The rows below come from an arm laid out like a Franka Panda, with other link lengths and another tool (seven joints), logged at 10 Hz.
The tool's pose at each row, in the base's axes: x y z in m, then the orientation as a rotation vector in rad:
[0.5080 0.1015 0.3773 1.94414 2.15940 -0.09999]
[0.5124 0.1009 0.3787 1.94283 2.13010 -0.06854]
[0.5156 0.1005 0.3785 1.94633 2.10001 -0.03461]
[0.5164 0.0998 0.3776 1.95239 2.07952 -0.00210]
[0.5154 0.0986 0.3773 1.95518 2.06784 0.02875]
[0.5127 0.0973 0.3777 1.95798 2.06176 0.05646]
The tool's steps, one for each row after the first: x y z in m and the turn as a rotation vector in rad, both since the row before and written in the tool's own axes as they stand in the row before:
[-0.0013 0.0044 -0.0007 -0.02982 -0.00407 0.01599]
[-0.0006 0.0031 0.0008 -0.02891 -0.00066 0.01914]
[-0.0005 0.0006 0.0012 -0.02242 0.00593 0.01587]
[-0.0011 -0.0011 0.0003 -0.01915 0.00913 0.00999]
[-0.0013 -0.0026 -0.0007 -0.01488 0.01110 0.00709]

